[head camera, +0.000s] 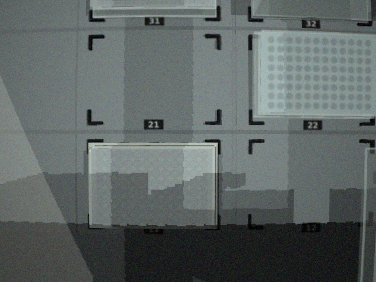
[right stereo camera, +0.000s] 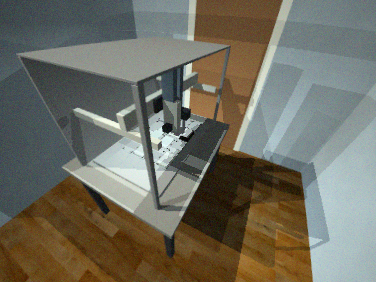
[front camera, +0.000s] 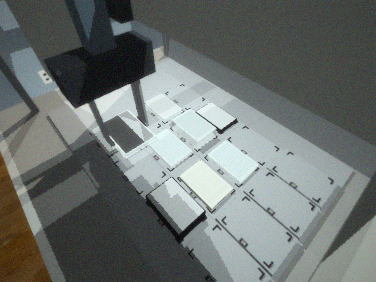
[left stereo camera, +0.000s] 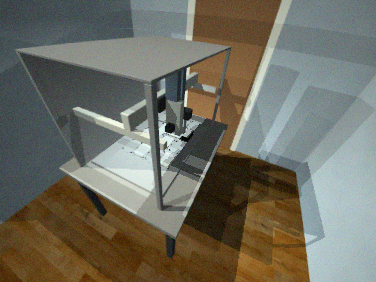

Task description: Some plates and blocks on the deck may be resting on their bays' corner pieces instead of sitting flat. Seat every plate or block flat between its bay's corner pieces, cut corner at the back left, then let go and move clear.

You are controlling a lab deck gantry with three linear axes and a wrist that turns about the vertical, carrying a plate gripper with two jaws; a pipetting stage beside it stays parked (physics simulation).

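Places are measured from the robot's base along level axes (x back, y down, z right), in millimetres.
Pixels of known places: gripper, between the fingertips: (front camera: 127, 131); robot's base, origin of its link: (head camera: 92, 225) (right stereo camera: 166, 168) (front camera: 90, 133) (left stereo camera: 168, 168).
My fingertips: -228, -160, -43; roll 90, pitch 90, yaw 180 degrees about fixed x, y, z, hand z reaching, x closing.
For each thing: its top centre in the pictures, then the offset to it from my fingertips, as dx, dy, dz. "spot": a spot on its surface instead.
- black-sided block, centre of its top: (front camera: 174, 203) (left stereo camera: 186, 132) (right stereo camera: 186, 132) -164, +118, +0
- cream plate, centre of its top: (front camera: 205, 182) -164, +146, -107
- pale plate, centre of its top: (front camera: 193, 123) (right stereo camera: 155, 134) +0, +118, -214
- black-edged plate, centre of its top: (front camera: 215, 114) +0, +146, -321
- post, a spot on its surface: (left stereo camera: 154, 150) (right stereo camera: 146, 150) spot: +499, -291, +151
My gripper (front camera: 128, 136) is shut on a clear plate (head camera: 367, 210), held above the deck at the front left; in the head view part of it shows at the right edge, beside bay 12. Another clear plate (head camera: 153, 190) lies in bay 11, its edges close to the corner pieces; whether it is fully flat I cannot tell. A pale well plate (front camera: 171, 148) (head camera: 315, 75) is in bay 22. A black-sided block (front camera: 175, 200), a cream plate (front camera: 206, 184) and a pale well plate (front camera: 232, 161) stand toward the right.
Further back are a pale plate (front camera: 194, 124), a clear plate (front camera: 164, 106) (head camera: 152, 5) at bay 31 and a black-edged plate (front camera: 216, 115). A post (left stereo camera: 154, 150) (right stereo camera: 145, 150) stands at the enclosure's corner. Shadow covers the deck front.
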